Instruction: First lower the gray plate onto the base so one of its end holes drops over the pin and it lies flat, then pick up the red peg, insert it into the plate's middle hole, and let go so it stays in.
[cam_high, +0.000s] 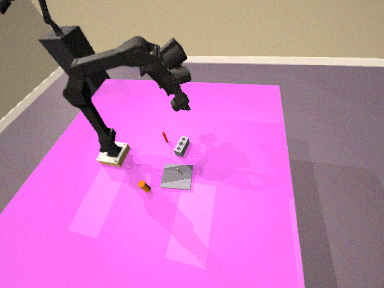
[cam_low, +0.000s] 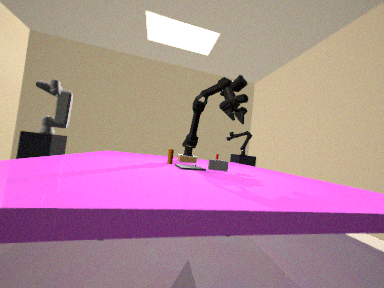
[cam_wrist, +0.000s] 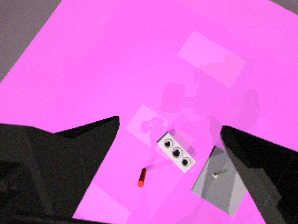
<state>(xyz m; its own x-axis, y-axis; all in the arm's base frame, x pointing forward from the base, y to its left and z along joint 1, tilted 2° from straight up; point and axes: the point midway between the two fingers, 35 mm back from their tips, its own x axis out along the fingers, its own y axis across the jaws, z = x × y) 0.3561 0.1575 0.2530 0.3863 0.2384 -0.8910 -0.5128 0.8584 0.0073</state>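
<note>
The gray plate lies 22 cm below my gripper tip, 7 cm to the right of it and 4 cm behind it. Also, from my gripper tip: gray base 25 cm below, 21 cm to the right, 3 cm behind; red peg 22 cm below, 14 cm behind, 4 cm to the right; orange cylinder 31 cm to the right, 22 cm below, 14 cm behind.
</note>
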